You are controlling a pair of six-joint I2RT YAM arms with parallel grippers.
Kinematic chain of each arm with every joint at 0, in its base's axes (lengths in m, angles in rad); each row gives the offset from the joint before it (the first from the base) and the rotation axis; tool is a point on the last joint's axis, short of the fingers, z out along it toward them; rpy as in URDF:
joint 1: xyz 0 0 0.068 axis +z
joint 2: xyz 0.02 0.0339 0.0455 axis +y
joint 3: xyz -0.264 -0.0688 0 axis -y
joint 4: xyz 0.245 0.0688 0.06 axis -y
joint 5: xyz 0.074 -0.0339 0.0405 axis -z
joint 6: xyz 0.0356 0 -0.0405 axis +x
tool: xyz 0 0 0 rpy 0 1.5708 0
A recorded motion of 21 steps. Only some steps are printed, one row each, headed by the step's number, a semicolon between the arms.
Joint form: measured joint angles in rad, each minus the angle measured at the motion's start. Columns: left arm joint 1, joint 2, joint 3, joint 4, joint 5, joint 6; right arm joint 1, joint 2, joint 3, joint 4, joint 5, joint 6.
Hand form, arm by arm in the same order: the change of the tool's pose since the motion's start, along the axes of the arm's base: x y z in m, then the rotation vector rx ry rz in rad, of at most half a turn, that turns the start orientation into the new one. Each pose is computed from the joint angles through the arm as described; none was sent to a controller.
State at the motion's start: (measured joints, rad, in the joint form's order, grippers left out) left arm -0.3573 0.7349 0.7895 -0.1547 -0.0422 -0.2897; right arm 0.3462 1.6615 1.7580 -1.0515 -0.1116 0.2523
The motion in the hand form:
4: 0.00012 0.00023 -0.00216 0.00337 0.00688 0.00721; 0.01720 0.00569 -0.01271 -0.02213 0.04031 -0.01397
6: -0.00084 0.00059 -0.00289 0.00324 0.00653 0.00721; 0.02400 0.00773 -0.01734 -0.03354 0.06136 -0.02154
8: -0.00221 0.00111 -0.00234 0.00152 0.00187 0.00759; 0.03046 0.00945 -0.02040 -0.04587 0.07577 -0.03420
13: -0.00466 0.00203 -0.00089 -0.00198 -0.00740 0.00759; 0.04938 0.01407 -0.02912 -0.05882 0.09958 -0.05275
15: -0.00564 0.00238 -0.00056 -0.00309 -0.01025 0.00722; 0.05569 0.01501 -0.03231 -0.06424 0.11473 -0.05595
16: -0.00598 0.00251 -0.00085 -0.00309 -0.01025 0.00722; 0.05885 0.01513 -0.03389 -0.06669 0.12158 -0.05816
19: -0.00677 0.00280 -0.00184 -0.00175 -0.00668 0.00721; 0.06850 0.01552 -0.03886 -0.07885 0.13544 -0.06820
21: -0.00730 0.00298 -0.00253 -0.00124 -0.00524 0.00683; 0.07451 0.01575 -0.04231 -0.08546 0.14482 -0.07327
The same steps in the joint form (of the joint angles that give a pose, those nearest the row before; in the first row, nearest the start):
4: 0.0000 -0.0011 -0.0057 -0.0030 -0.0073 0.0000; 0.0000 0.0751 0.0442 -0.0137 0.0137 0.0076
6: 0.0000 -0.0065 -0.0099 -0.0038 -0.0072 0.0000; -0.0004 0.1087 0.0710 -0.0301 0.0206 0.0118
8: 0.0000 -0.0130 -0.0111 -0.0042 -0.0077 0.0000; -0.0008 0.1404 0.1015 -0.0461 0.0328 0.0187
13: 0.0000 -0.0240 -0.0114 -0.0050 -0.0076 0.0000; -0.0050 0.2247 0.1804 -0.0668 0.0439 0.0290
15: 0.0000 -0.0286 -0.0122 -0.0057 -0.0073 0.0000; -0.0080 0.2564 0.2136 -0.0843 0.0439 0.0294
16: 0.0000 -0.0305 -0.0137 -0.0061 -0.0072 0.0000; -0.0103 0.2716 0.2297 -0.0923 0.0439 0.0294
19: 0.0000 -0.0347 -0.0168 -0.0111 -0.0073 0.0000; -0.0164 0.3166 0.2762 -0.1110 0.0519 0.0294
21: 0.0000 -0.0378 -0.0195 -0.0130 -0.0069 0.0000; -0.0202 0.3452 0.3056 -0.1228 0.0553 0.0290

